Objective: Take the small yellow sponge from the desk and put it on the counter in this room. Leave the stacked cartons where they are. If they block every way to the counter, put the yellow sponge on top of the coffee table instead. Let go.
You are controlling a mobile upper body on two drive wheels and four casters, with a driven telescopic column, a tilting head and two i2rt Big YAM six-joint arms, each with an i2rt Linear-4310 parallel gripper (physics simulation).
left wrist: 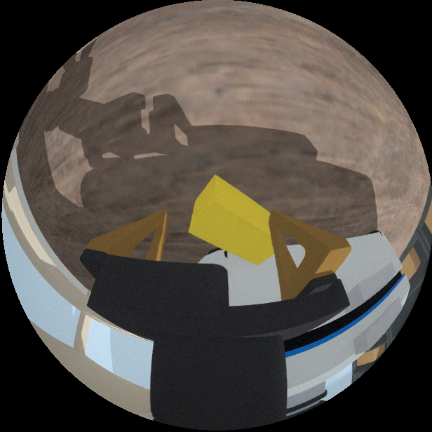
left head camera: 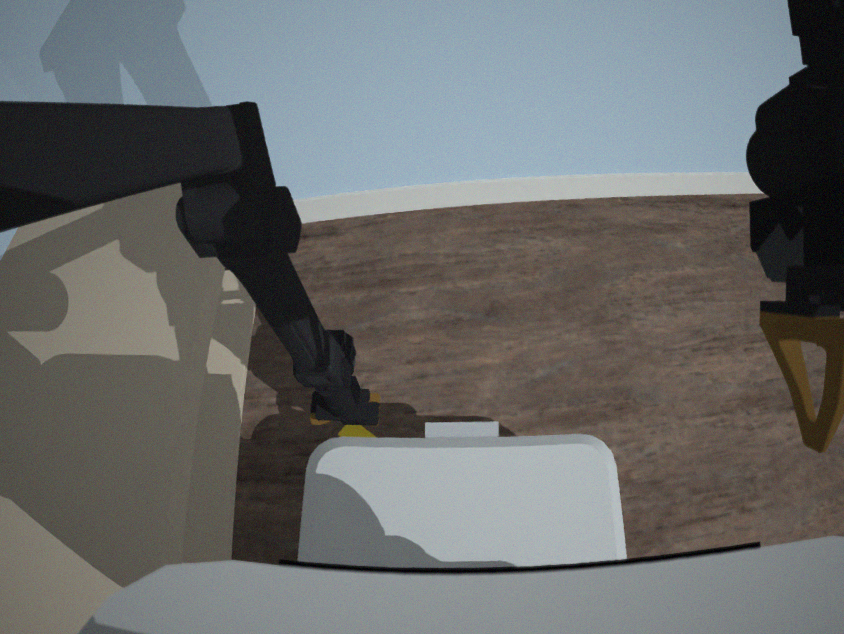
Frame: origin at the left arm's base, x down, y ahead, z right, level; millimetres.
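Seen in the pictures: left gripper, between the fingertips: [left head camera: 351, 421].
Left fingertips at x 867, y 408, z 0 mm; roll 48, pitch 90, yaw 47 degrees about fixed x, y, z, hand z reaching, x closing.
Offsets run from my left fingertips to a thing's top centre. "spot": to the spot under its first point.
The small yellow sponge @(dx +8, dy -38, dz +24 mm) [left head camera: 356, 431] [left wrist: 230, 220] is low over or on the brown wood-grained floor, right by the front edge of the robot's pale base; exact contact with the floor is hard to tell. In the left head camera the base hides most of it. My left gripper [left head camera: 346, 410] [left wrist: 218, 215] is open around the sponge's near side. In the left wrist view the sponge sits turned at an angle, close to or touching the right-hand finger, with a gap to the left-hand finger. My right gripper [left head camera: 820, 447] is open and empty at the right edge. The counter, coffee table and cartons cannot be identified.
A large beige box-shaped piece @(spot: dx -380, dy -171, dz -228 mm) [left head camera: 136, 436] stands at the left of the head view, beside the left arm. The pale base [left head camera: 491, 505] is at the bottom. A blue-grey wall [left head camera: 477, 88] with a white skirting board [left head camera: 477, 189] is at the back.
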